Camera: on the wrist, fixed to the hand. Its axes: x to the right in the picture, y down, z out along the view.
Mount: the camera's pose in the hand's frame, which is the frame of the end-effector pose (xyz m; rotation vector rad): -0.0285 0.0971 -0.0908 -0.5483 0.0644 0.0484
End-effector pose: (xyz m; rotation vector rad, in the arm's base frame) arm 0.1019 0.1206 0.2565 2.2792 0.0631 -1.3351
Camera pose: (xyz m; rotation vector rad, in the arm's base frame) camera 0.1876 0.0808 0.3542 1.8418 0.3488 -1.0569
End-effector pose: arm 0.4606 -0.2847 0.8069 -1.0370 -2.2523 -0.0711
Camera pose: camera 0.5905 -0.2645 0.8415 -1.3400 -2.1946 -0.7233
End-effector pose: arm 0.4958 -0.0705 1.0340 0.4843 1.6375 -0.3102
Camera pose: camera 0.4655 0.0533 1.0814 0.1161 1.6852 0.1943
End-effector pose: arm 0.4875 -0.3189 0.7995 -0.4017 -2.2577 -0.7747
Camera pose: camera 0.6018 -0.3030 0.8713 -0.6693 -1.9425 -1.3607
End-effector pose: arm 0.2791 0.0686 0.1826 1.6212 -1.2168 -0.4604
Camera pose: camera 0.2899 0.1401 0.2978 1.1260 -0.9697 -0.6412
